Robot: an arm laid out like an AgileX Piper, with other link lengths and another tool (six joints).
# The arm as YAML. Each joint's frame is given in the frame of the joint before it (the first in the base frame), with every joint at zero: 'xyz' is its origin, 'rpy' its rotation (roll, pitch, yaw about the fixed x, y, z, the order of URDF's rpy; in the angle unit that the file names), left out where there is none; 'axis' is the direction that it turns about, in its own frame. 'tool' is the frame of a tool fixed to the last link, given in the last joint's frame.
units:
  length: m
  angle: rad
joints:
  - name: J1
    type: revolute
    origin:
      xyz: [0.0, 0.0, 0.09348]
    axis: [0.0, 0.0, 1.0]
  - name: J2
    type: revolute
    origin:
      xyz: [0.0, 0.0, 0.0]
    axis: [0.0, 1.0, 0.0]
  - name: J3
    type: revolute
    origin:
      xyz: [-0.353, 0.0, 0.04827]
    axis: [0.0, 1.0, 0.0]
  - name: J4
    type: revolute
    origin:
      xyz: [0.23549, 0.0, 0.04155]
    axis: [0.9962, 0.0, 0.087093]
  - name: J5
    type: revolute
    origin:
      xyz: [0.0, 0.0, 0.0]
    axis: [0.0, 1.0, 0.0]
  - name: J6
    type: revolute
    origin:
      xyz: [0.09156, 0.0, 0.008]
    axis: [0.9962, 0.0, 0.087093]
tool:
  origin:
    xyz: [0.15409, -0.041, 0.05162]
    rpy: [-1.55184, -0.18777, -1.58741]
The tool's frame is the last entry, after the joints.
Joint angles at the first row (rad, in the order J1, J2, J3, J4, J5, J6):
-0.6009 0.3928 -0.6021 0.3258 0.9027 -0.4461
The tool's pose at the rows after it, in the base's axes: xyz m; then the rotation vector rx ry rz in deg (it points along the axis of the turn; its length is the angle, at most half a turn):
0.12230, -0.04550, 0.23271, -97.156, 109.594, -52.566
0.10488, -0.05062, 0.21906, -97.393, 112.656, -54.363
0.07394, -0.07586, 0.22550, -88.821, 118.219, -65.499
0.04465, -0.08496, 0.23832, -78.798, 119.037, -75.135
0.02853, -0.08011, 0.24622, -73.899, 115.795, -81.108
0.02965, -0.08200, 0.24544, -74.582, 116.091, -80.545
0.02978, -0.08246, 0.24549, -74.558, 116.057, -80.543
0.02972, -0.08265, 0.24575, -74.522, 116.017, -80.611
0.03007, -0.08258, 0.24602, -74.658, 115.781, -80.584
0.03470, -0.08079, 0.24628, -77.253, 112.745, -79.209
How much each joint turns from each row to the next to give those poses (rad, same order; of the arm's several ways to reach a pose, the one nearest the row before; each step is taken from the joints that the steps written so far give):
-0.0033 -0.0111 -0.0153 -0.0276 0.1651 0.1163
-0.0001 -0.0556 0.0295 -0.0682 0.0226 0.0364
-0.0010 -0.1050 0.0239 -0.1551 -0.0438 0.1458
0.0000 -0.1186 0.0010 -0.0977 -0.0139 0.1223
0.0012 -0.0999 -0.0012 -0.0209 0.0000 0.0315
0.0094 0.0109 0.0010 -0.0076 -0.0008 0.0032
0.0023 0.0008 0.0010 -0.0021 -0.0022 0.0024
0.0009 0.0000 0.0000 -0.0012 -0.0010 0.0009
0.0035 0.0000 0.0000 0.0000 -0.0011 0.0000
0.0560 0.0000 0.0000 0.0000 -0.0010 0.0000

